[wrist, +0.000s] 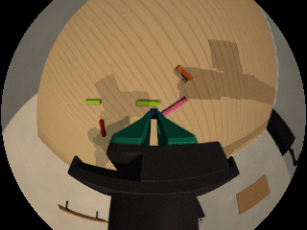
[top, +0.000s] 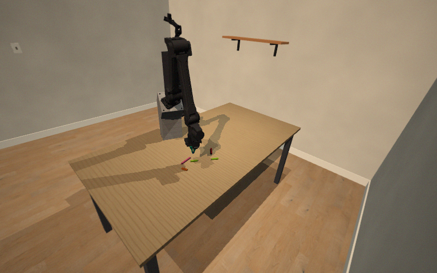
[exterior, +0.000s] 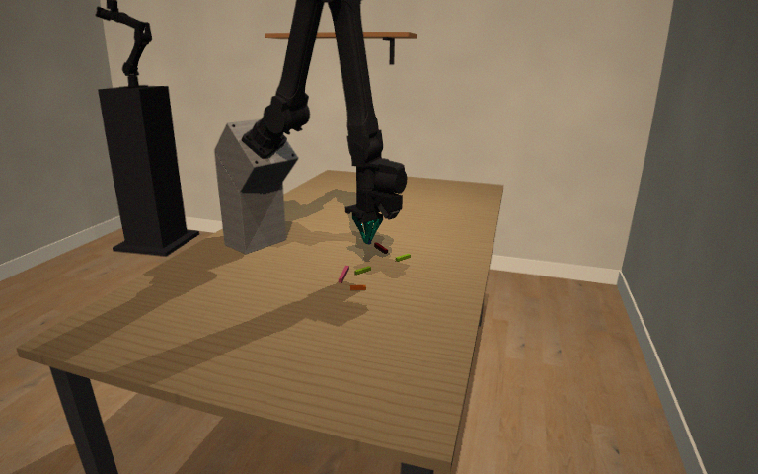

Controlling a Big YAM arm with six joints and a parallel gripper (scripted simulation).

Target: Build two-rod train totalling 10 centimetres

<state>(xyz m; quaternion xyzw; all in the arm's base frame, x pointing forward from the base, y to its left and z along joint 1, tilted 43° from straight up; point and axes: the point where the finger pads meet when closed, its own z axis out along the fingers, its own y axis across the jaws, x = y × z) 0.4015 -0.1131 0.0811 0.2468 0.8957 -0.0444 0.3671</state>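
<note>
My hand is 6 cm past the pink rod and 11 cm above it. Round my hand: orange rod (1 cm behind, 7 cm to the right, 11 cm below); blue rod (right at my hand); red rod (20 cm to the left, 11 cm below).
</note>
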